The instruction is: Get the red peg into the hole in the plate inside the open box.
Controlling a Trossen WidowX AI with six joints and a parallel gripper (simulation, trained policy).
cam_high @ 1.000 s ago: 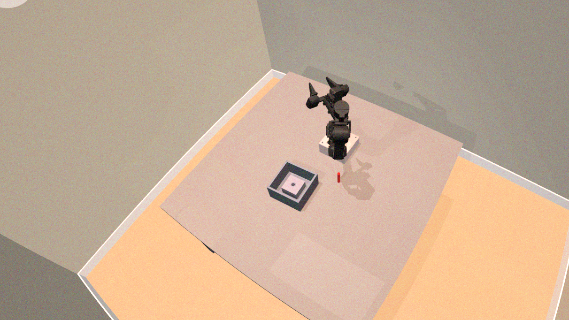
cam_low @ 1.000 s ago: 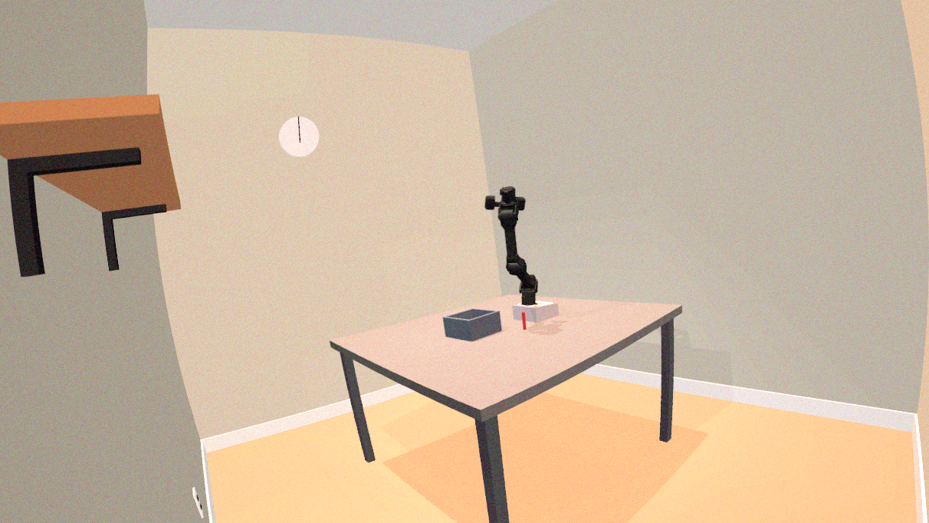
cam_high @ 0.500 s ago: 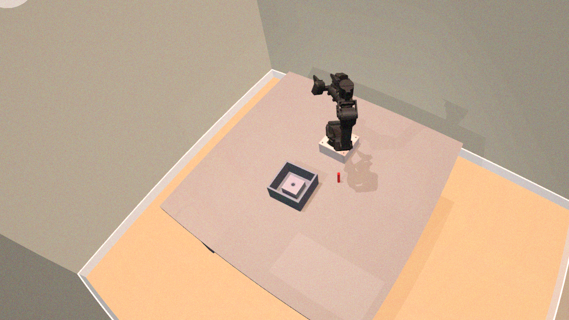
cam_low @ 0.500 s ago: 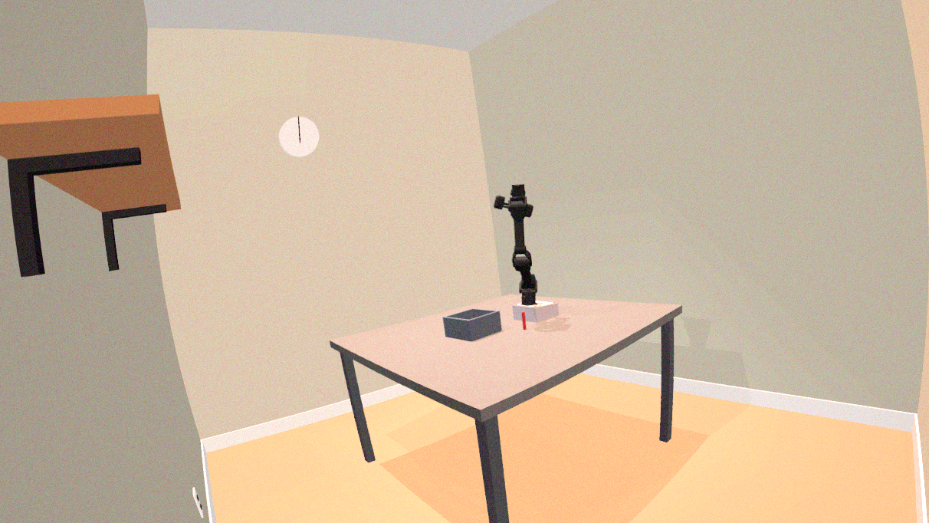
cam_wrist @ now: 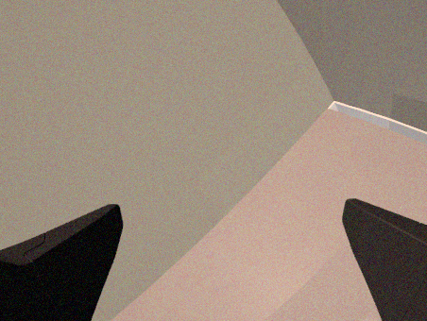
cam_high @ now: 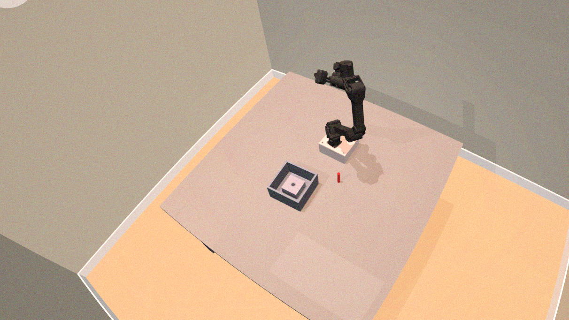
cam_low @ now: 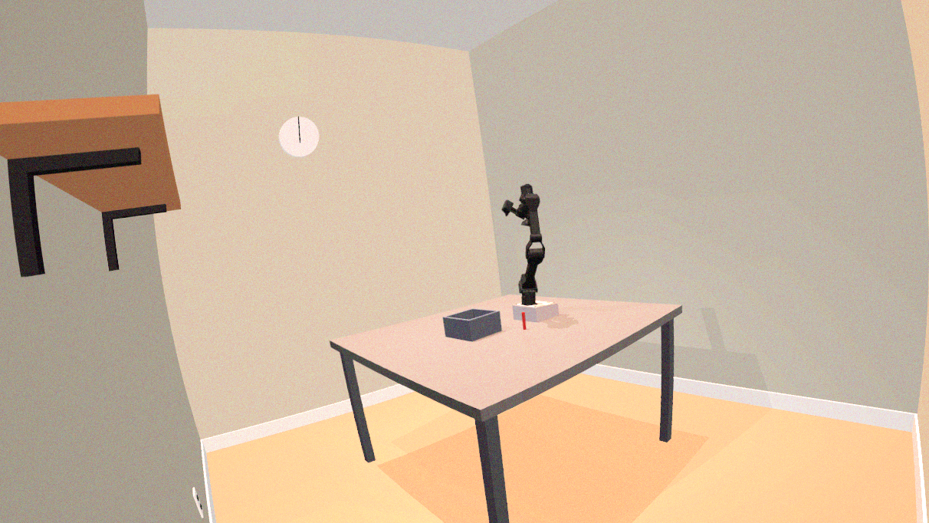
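Right now my gripper tip is 16 cm short of the red peg, 23 cm to the right of it and 46 cm above it. From my gripper tip the other things lie so: dark grey box (35 cm ahead, 9 cm to the left, 48 cm below); pale plate (35 cm ahead, 9 cm to the left, 46 cm below).
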